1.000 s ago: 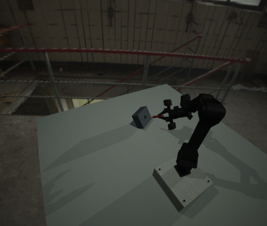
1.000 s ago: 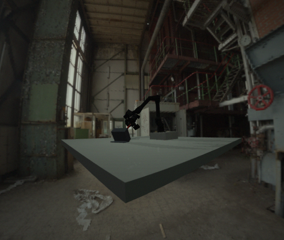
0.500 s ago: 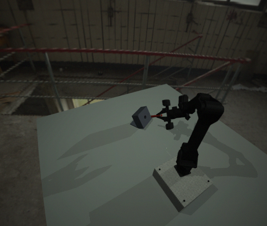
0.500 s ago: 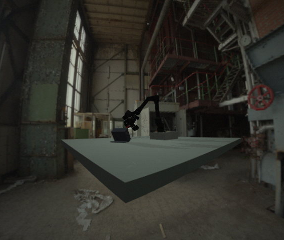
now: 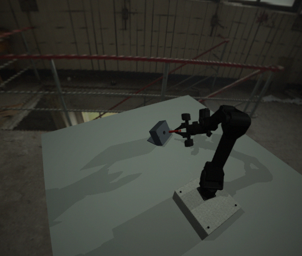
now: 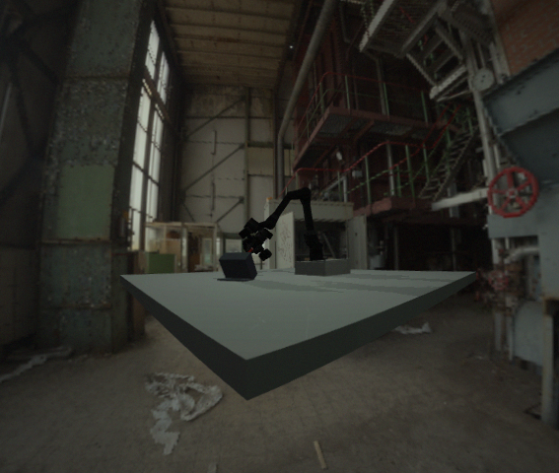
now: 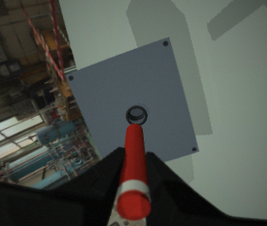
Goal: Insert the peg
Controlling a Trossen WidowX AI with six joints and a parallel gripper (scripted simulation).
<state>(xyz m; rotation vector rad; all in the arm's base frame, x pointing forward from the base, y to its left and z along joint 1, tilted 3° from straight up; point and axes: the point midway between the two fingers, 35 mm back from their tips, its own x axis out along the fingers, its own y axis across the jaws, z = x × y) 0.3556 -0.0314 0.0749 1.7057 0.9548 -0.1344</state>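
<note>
My gripper tip is 70 mm short of the panel, 60 mm to the right of it and 60 mm above it. Also, from my gripper tip: red peg 10 mm behind, 10 mm to the right, 10 mm above.
</note>
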